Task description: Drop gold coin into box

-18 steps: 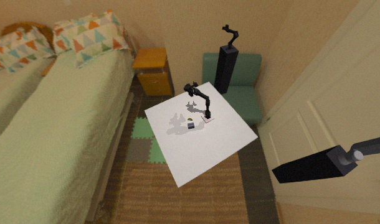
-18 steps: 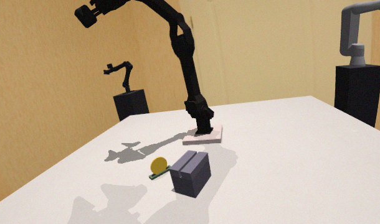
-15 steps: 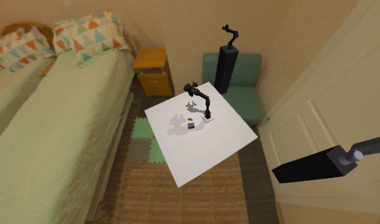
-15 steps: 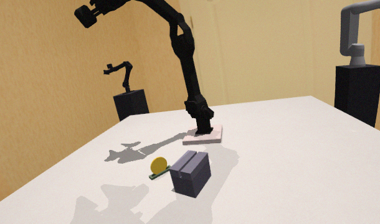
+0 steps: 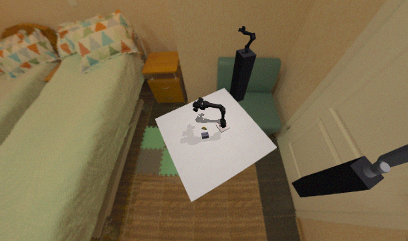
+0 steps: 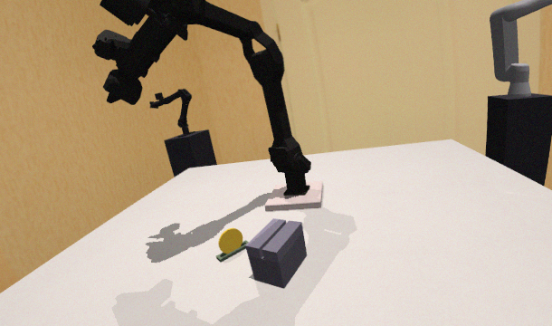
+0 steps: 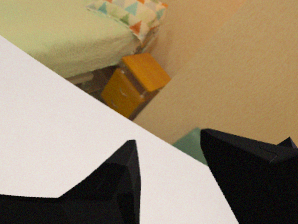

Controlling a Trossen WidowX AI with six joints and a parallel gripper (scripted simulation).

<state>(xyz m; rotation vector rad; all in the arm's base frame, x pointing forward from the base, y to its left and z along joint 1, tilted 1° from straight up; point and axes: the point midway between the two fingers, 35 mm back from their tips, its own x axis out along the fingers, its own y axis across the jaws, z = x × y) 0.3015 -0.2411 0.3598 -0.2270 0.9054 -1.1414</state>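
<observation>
Right now the coin is 2 cm behind my gripper tip, 21 cm to the left of it and 34 cm below it.
</observation>
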